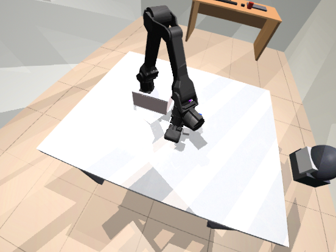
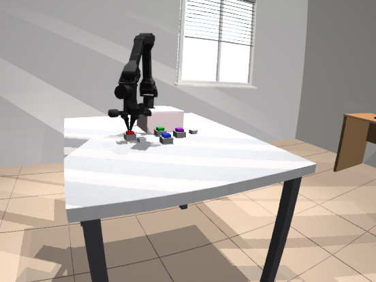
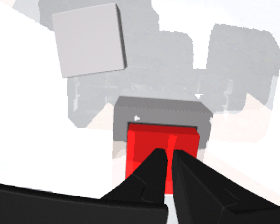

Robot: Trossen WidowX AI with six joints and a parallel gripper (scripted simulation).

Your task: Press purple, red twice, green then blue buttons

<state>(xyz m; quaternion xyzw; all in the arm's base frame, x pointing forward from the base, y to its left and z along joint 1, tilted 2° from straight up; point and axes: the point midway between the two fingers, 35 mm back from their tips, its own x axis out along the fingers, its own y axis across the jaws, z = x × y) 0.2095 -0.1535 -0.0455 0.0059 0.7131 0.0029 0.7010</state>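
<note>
Now: the red button 10 mm below my gripper tip. Round my gripper tip: small white block (50 mm ahead, 40 mm to the left, 30 mm below); then blue button (140 mm to the left, 90 mm ahead); then green button (160 mm to the left, 30 mm behind).
</note>
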